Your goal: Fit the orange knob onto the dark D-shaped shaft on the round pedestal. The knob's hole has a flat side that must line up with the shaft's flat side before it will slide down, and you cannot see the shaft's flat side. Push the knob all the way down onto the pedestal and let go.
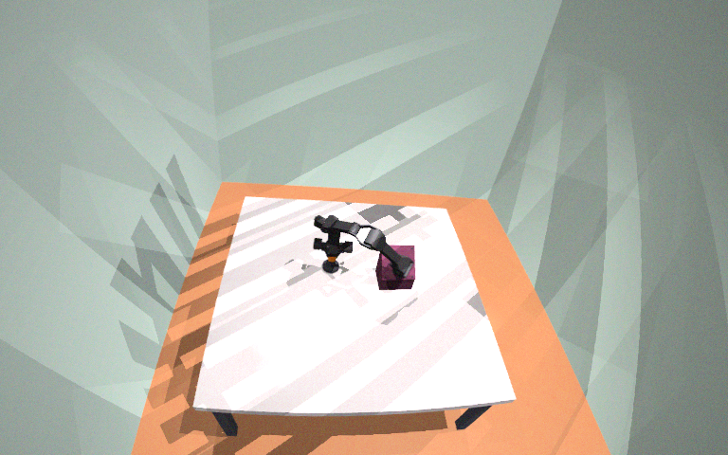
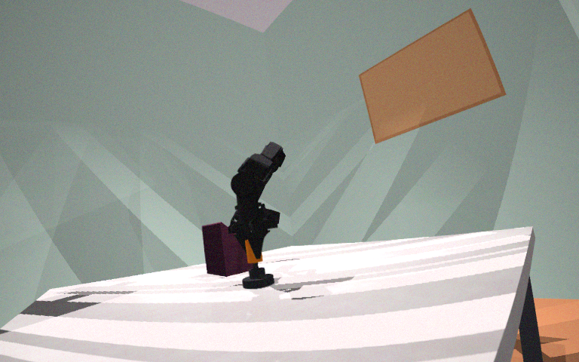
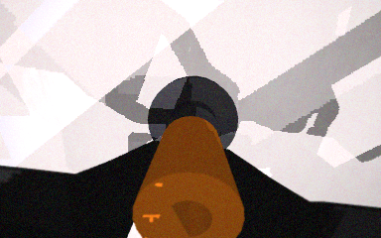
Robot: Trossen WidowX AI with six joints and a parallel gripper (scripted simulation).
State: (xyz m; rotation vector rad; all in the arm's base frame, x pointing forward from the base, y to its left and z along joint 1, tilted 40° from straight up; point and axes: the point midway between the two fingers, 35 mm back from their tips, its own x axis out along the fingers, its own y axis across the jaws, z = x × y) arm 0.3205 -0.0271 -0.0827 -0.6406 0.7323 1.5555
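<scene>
My gripper tip is 20 mm below the orange knob. Also, from my gripper tip: pedestal 40 mm below.
</scene>
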